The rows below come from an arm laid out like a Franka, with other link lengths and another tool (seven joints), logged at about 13 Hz.
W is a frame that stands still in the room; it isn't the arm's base.
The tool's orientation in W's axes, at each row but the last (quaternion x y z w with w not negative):
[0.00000, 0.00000, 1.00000, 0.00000]
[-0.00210, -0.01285, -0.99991, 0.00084]
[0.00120, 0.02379, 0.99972, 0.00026]
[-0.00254, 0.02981, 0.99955, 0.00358]
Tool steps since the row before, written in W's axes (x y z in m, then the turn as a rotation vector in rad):
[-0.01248, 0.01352, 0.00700, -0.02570, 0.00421, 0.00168]
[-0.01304, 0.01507, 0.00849, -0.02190, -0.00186, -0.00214]
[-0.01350, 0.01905, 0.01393, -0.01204, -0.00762, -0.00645]
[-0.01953, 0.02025, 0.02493, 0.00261, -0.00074, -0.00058]
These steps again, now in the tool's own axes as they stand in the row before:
[0.01248, -0.01352, 0.00700, 0.02570, -0.00421, 0.00168]
[0.01305, -0.01487, 0.00882, 0.02189, 0.00177, -0.00228]
[0.01354, -0.01836, 0.01479, 0.01202, 0.00731, -0.00683]
[0.01954, -0.01859, 0.02619, -0.00261, 0.00069, -0.00064]

